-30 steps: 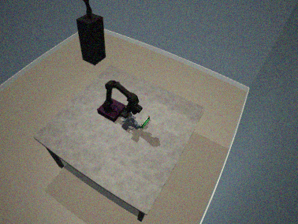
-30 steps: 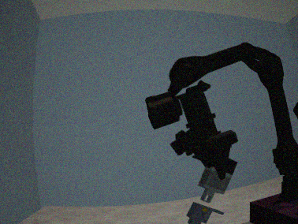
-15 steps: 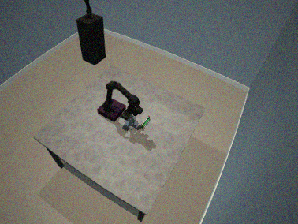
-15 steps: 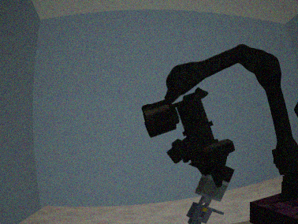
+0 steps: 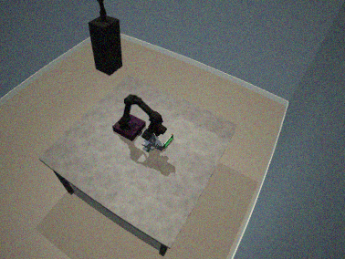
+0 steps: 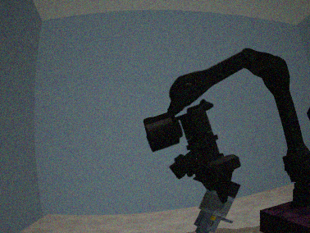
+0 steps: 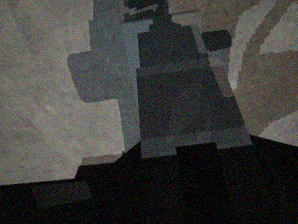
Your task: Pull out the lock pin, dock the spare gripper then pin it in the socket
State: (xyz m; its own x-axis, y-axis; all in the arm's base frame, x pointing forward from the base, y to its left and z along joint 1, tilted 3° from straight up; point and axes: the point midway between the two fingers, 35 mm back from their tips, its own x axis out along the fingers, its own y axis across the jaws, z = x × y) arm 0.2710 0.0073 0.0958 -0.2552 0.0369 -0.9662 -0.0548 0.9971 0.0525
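Now: gripper tip 1 cm short of the spare gripper. Round my gripper tip: green bar (12 cm ahead, 11 cm to the left, 10 cm below); grey socket block (2 cm ahead, 7 cm below).
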